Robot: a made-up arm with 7 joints. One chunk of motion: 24 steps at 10 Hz.
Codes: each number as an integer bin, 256 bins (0 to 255) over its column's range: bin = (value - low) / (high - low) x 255, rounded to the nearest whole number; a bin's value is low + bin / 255 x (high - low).
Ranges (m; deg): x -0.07..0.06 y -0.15..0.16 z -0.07..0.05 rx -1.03..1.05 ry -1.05..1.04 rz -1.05..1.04
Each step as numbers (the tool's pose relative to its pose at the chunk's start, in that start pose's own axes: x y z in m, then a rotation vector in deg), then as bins.
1 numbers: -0.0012 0.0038 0.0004 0.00 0.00 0.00
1 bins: 135 127 150 126 128 128
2 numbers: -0.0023 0.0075 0.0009 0.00 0.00 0.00
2 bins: 133 130 151 126 128 128
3 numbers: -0.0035 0.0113 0.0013 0.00 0.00 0.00
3 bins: 130 133 152 126 128 128
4 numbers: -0.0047 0.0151 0.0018 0.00 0.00 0.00
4 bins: 128 136 153 126 128 128
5 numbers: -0.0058 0.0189 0.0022 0.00 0.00 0.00
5 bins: 126 139 153 126 128 128
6 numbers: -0.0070 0.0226 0.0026 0.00 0.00 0.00
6 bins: 124 142 154 126 128 128
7 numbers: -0.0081 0.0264 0.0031 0.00 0.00 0.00
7 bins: 121 145 155 126 128 128
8 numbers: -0.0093 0.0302 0.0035 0.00 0.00 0.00
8 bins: 119 148 156 126 128 128
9 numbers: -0.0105 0.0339 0.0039 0.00 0.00 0.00
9 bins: 117 151 157 126 128 128
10 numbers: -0.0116 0.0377 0.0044 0.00 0.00 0.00
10 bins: 115 154 158 126 128 128
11 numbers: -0.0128 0.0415 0.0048 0.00 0.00 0.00
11 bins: 112 158 159 126 128 128
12 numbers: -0.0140 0.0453 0.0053 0.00 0.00 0.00
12 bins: 110 161 160 126 128 128
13 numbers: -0.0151 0.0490 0.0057 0.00 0.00 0.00
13 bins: 108 164 161 126 128 128
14 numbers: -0.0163 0.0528 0.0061 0.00 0.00 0.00
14 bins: 105 167 162 126 128 128
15 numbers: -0.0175 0.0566 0.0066 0.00 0.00 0.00
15 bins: 103 170 163 126 128 128
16 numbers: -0.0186 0.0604 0.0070 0.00 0.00 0.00
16 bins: 101 173 164 126 128 128
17 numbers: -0.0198 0.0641 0.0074 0.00 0.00 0.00
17 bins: 98 176 164 126 128 128
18 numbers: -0.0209 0.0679 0.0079 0.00 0.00 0.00
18 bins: 96 179 166 126 128 128
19 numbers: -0.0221 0.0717 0.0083 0.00 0.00 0.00
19 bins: 94 182 166 126 128 128
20 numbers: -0.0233 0.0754 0.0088 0.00 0.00 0.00
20 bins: 92 185 167 126 128 128
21 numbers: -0.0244 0.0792 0.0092 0.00 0.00 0.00
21 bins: 89 189 168 126 128 128
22 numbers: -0.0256 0.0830 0.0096 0.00 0.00 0.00
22 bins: 87 192 169 126 128 128
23 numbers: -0.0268 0.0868 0.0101 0.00 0.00 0.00
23 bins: 85 195 170 126 128 128
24 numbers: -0.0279 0.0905 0.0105 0.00 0.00 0.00
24 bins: 83 198 171 126 128 128
